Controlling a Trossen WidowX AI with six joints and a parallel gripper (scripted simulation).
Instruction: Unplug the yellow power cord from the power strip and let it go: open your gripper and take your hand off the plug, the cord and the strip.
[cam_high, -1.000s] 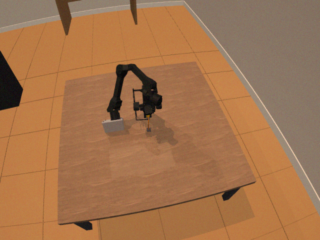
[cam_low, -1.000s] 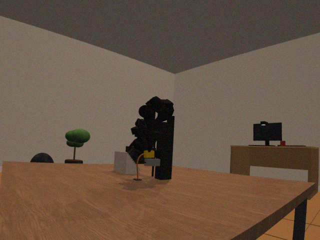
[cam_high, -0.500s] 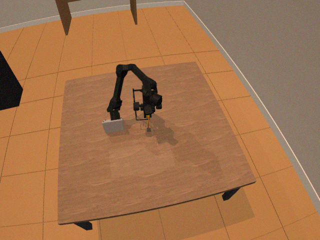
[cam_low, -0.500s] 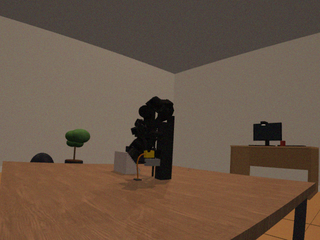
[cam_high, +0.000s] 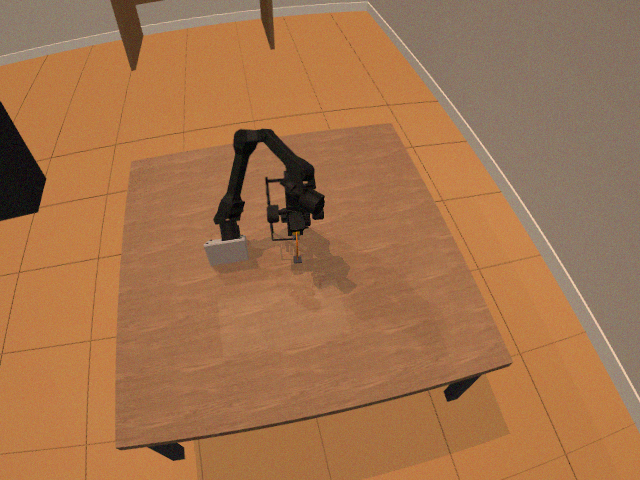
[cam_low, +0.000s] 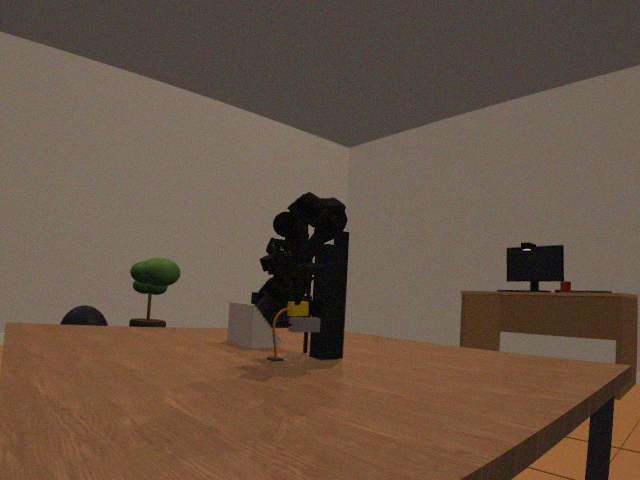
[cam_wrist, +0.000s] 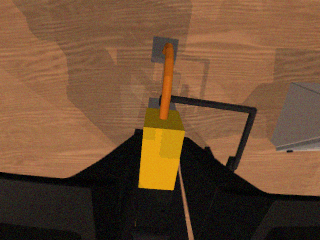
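Right now the yellow plug is 3 cm to the left of my gripper tip.
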